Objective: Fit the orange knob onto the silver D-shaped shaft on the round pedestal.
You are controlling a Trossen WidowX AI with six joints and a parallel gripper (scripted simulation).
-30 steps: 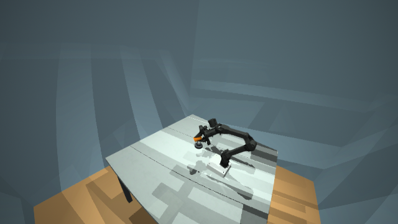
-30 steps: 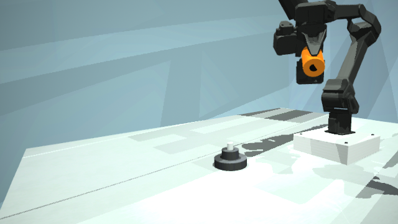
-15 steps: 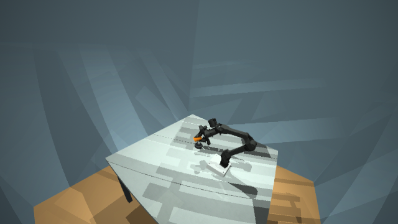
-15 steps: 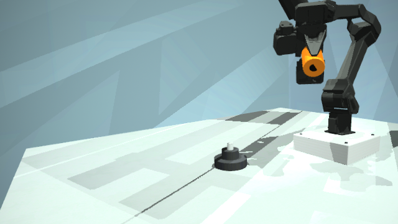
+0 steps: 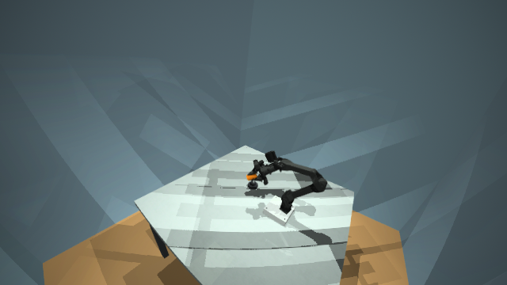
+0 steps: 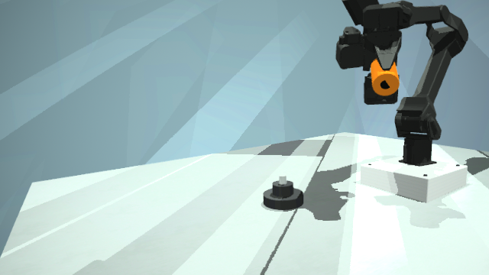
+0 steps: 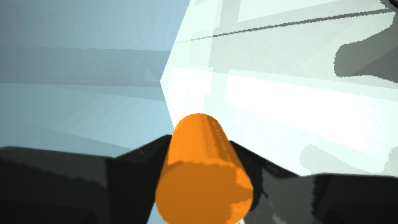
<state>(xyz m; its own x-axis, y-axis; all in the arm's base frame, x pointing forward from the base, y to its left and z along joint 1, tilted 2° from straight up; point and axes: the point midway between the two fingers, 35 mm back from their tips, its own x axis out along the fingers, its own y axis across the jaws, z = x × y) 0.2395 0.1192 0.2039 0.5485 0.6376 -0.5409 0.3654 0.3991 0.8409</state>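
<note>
Right now the orange knob is 20 mm behind my gripper tip, 20 mm to the right of it and 20 mm above it. The rest, counted from my gripper tip: dark round pedestal (100 mm ahead, 180 mm to the right, 210 mm below).
</note>
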